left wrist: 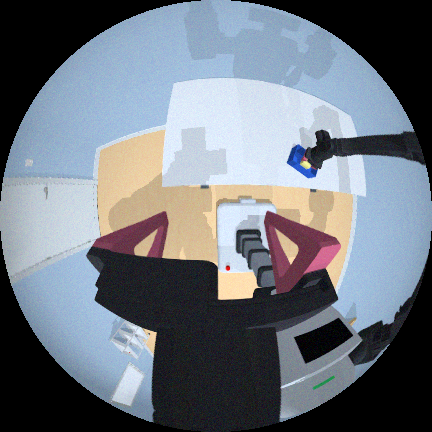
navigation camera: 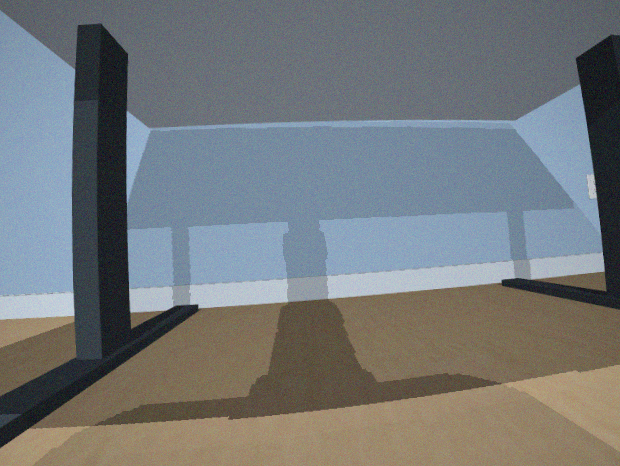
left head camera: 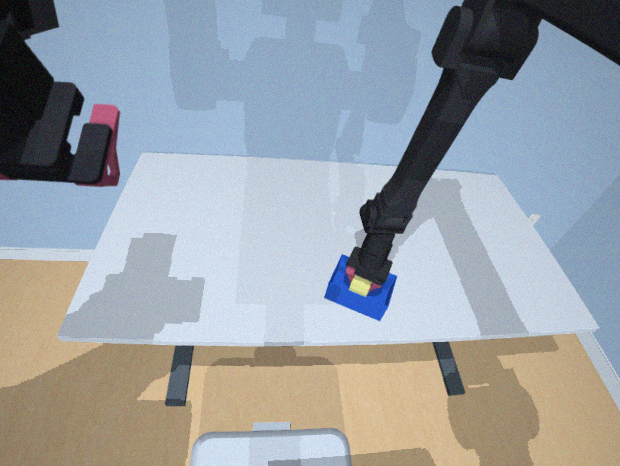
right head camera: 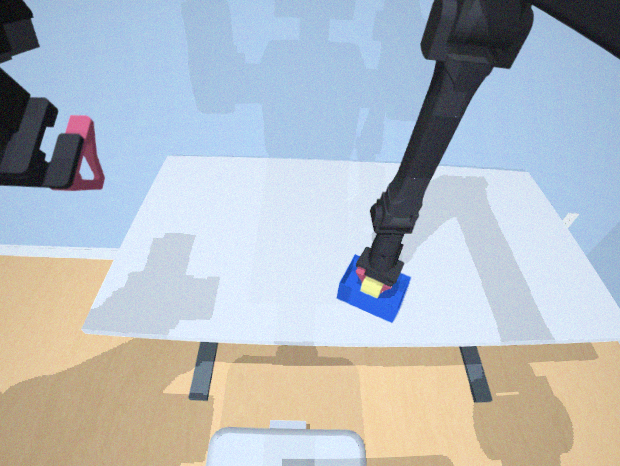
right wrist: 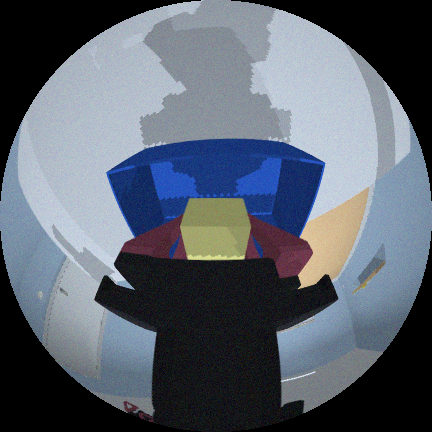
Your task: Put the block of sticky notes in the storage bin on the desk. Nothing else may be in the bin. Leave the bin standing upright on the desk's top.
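Frame: origin at the left arm's base, x ahead, y left, z up, level; metres.
Seen in the pictures: left gripper, fingertip midpoint: [left wrist: 215, 216] [left head camera: 67, 176] [right head camera: 59, 181]; right gripper, fingertip midpoint: [left wrist: 304, 162] [left head camera: 360, 286] [right head camera: 372, 287] [right wrist: 215, 216].
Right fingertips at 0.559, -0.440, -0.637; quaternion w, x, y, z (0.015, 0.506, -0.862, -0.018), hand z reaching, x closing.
Offsets run from my right fingertips to a thing's top centre, as dx, dy, dz. Level surfaces: height alone.
The blue storage bin {+0.009, -0.006, +0.022} [left head camera: 355, 303] [right head camera: 369, 305] [left wrist: 296, 161] [right wrist: 216, 148] stands upright on the desk {dz -0.053} [left head camera: 200, 200] [right head camera: 215, 200] [left wrist: 210, 110], open side up. My right gripper [left head camera: 361, 284] [right head camera: 372, 286] [left wrist: 304, 162] [right wrist: 215, 216] points down over the bin and is shut on the yellow block of sticky notes {-0.004, +0.002, +0.037} [left head camera: 359, 286] [right head camera: 371, 287] [left wrist: 305, 164] [right wrist: 215, 227]. The block is over or inside the bin's opening; its exact height is unclear. My left gripper [left wrist: 215, 216] is open and empty, well away from the bin, at the left in both head views. The gripper and arm hide part of the bin's inside.
The desk's dark legs [left head camera: 179, 375] [right head camera: 202, 373] [navigation camera: 100, 200] stand under its top. The robot's pale base [left head camera: 270, 448] [right head camera: 285, 445] is at the bottom of the head views. A blue wall [left head camera: 300, 125] runs behind the desk. The right arm reaches across the desk's right part.
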